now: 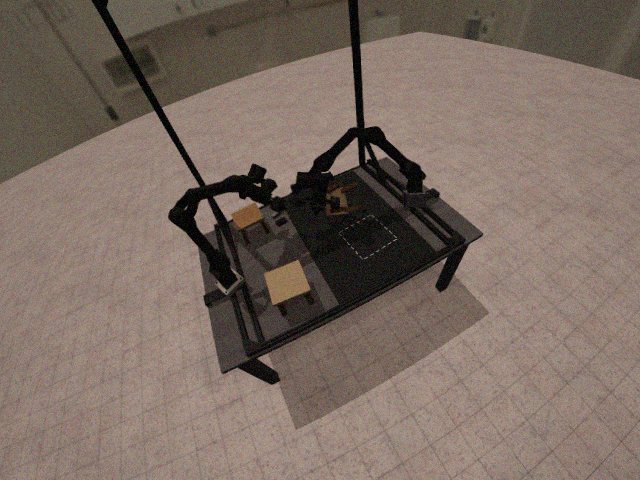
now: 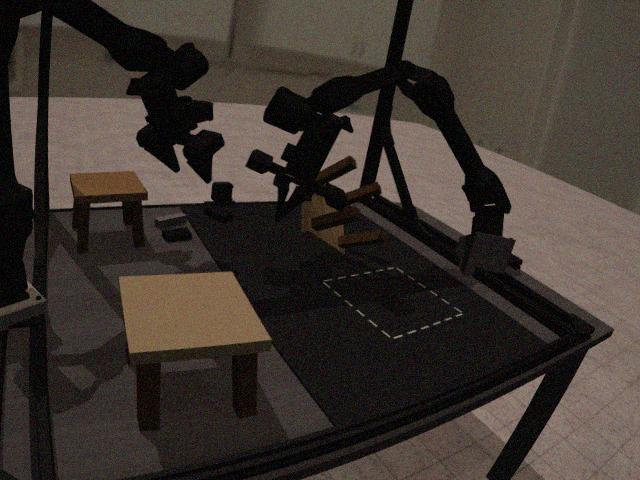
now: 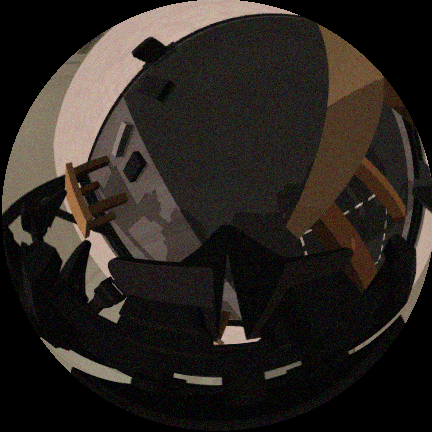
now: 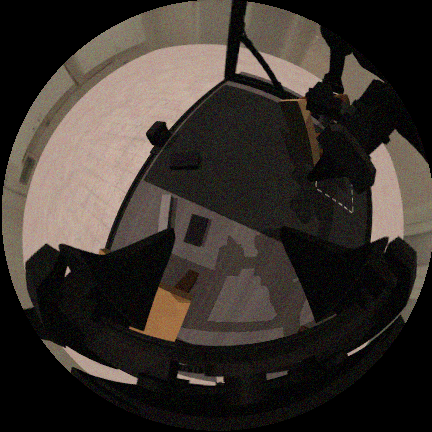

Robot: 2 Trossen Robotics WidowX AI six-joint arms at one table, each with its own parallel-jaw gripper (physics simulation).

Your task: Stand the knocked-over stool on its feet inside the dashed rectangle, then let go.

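Frame: origin at the left arm's base, x ahead, y left, z up, level; centimetres.
Seen in the pictures: left gripper, between the fingertips: (image 1: 315, 214) (image 2: 276, 221) (image 3: 225, 229) (image 4: 308, 178); right gripper, between the fingertips: (image 2: 192, 176) (image 3: 73, 212) (image 4: 228, 232); left arm's base, origin of its link: (image 1: 415, 191) (image 2: 487, 238); right arm's base, origin of its link: (image 1: 228, 280) (image 2: 1, 295).
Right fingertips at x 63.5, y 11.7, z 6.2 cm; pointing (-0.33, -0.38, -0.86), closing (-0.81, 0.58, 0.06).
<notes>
Offsets run from my right fingertips to a thing's top centre.
The knocked-over stool @(dz +7.5, dx -29.1, dy -5.4 cm) (image 1: 339, 200) (image 2: 318, 211) (image 3: 346, 137) (image 4: 300, 128) lies on its side on the dark mat, with its legs pointing right. It is behind the dashed rectangle (image 1: 381, 249) (image 2: 426, 326) (image 3: 358, 205) (image 4: 334, 201) and outside it. My left gripper (image 1: 316, 205) (image 2: 284, 205) (image 3: 225, 229) is shut with nothing between its fingers. It is tilted down close beside the stool's seat. My right gripper (image 1: 272, 195) (image 2: 182, 157) (image 4: 228, 232) is open and empty. It hangs in the air to the left, well away from the stool.
Two upright stools stand on the grey part at left: a small one @(dz -2.9, dx +16.7, dy +2.1 cm) (image 1: 248, 215) (image 2: 109, 186) (image 3: 80, 193) at the back and a bigger one @(dz -2.5, dx -9.5, dy +38.1 cm) (image 1: 286, 282) (image 2: 187, 310) in front. Small dark blocks (image 2: 222, 192) @(dz -12.8, dx +3.1, dy -3.0 cm) (image 2: 176, 233) lie near the mat's back left corner. Black frame rails run along the table's sides.
</notes>
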